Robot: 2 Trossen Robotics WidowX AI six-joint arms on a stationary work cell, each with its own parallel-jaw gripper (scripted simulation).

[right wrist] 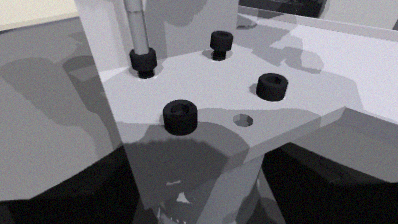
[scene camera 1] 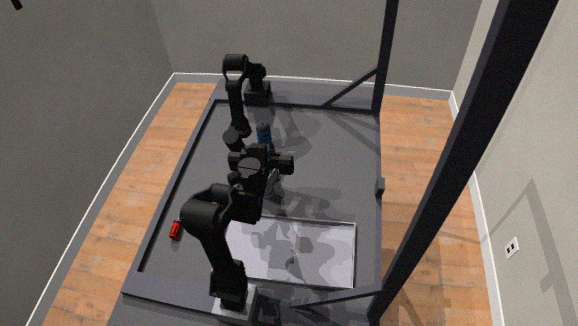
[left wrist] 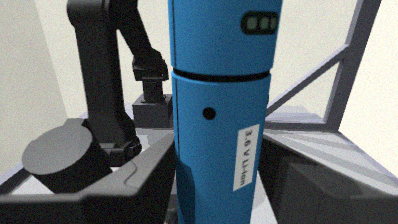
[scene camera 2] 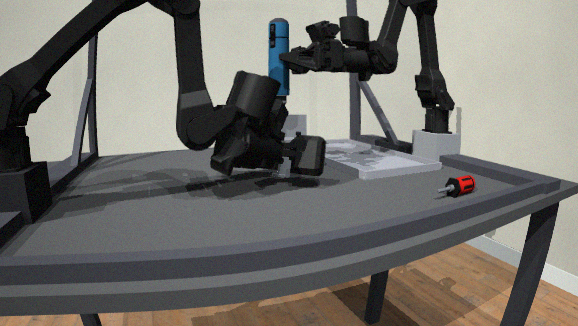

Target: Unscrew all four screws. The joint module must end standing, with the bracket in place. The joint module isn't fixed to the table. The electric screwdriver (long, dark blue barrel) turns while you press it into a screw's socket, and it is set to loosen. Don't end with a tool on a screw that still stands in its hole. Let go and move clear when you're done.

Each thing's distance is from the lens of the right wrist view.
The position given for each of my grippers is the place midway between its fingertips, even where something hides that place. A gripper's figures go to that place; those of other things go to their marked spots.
my right gripper (right wrist: 202, 141): 0.11 m
shallow pale tray (right wrist: 345, 61): 0.29 m
bracket (right wrist: 163, 165): 0.06 m
screw (right wrist: 180, 117): 0.06 m
screw (right wrist: 272, 87): 0.07 m
The marked spots on the bracket and the shallow pale tray are 0.26 m apart.
